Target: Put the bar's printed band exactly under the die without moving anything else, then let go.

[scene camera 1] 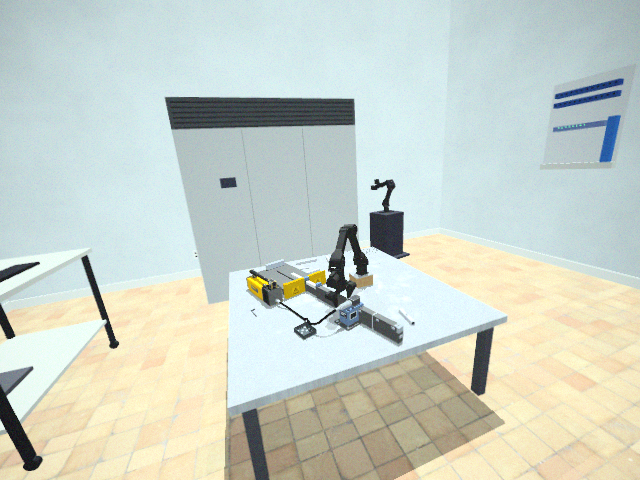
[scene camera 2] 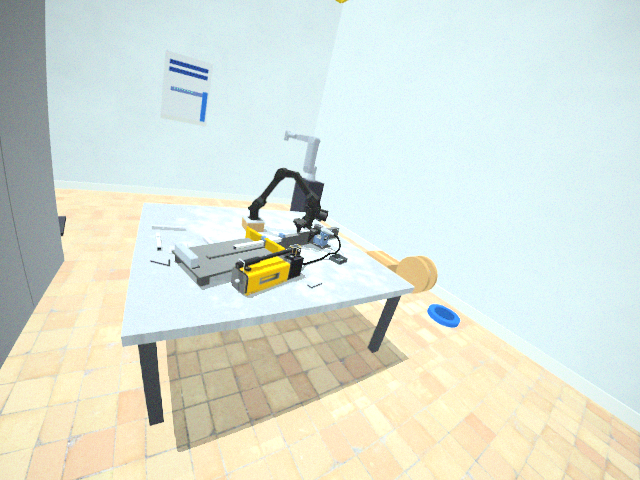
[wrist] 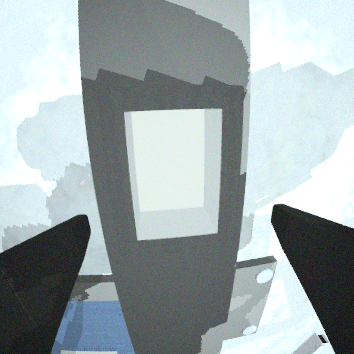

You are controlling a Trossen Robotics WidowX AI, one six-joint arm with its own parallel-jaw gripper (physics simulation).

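Frame: origin at the arm's base, x ahead, y left, z up, level; millimetres.
Seen in the pictures: arm's base at its link origin: (scene camera 1: 362, 273) (scene camera 2: 253, 218).
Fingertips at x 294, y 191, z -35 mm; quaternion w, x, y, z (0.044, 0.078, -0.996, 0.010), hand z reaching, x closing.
Offsets run from my fingertips to a thing's top centre. "*": to the spot under its first point.
A long dark grey bar-like beam (scene camera 1: 385, 327) (scene camera 2: 297, 239) (wrist: 175, 280) runs past a blue unit @[* 67 mm ahead, 155 mm left, 30 mm up] (scene camera 1: 349, 315) (scene camera 2: 321, 239) (wrist: 97, 325). A thin pale band @[* 7 mm back, 241 mm left, 19 mm up] (scene camera 1: 373, 320) crosses the beam beyond that unit in scene camera 1; I cannot tell if it is the printed band. I cannot make out the die for certain. In the wrist view, a rectangular opening @[* 12 mm ahead, 37 mm right, 37 mm up] (wrist: 170, 160) shows in the beam, with pale surfaces inside. My gripper (scene camera 1: 343, 296) (scene camera 2: 306, 227) (wrist: 180, 219) is open and empty, pointing down over the beam, with one fingertip to each side of it in the wrist view.
A yellow machine housing @[* 342 mm ahead, 407 mm right, 37 mm up] (scene camera 1: 258, 288) (scene camera 2: 268, 276) stands beside a grey bed. Yellow guard plates @[* 153 mm ahead, 308 mm right, 17 mm up] (scene camera 1: 293, 288) stand near my arm. A black cable runs to a small black box @[* 255 mm ahead, 46 mm left, 32 mm down] (scene camera 1: 305, 329) (scene camera 2: 338, 258). A white rod @[203 mm back, 262 mm left, 13 mm down] (scene camera 1: 406, 315) lies right of the beam in scene camera 1.
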